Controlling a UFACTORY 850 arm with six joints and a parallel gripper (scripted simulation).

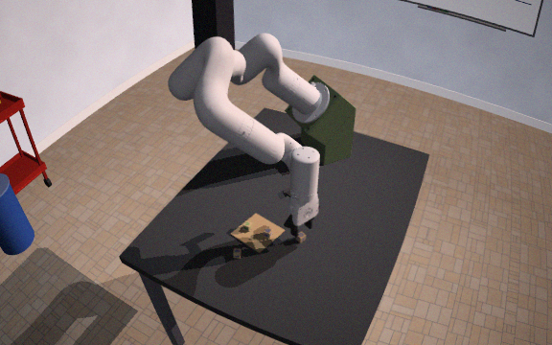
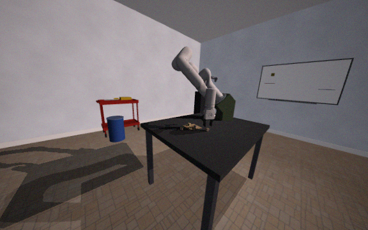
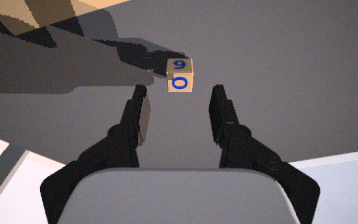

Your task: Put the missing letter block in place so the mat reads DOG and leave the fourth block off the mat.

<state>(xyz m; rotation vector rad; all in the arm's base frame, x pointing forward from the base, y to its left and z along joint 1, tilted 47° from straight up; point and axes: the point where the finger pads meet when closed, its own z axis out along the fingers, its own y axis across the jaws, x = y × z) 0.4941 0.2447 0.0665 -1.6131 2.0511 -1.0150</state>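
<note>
My gripper is now 50 mm above the wooden block. Round my hand: tan mat 150 mm to the right, 60 mm below, 40 mm ahead.
</note>
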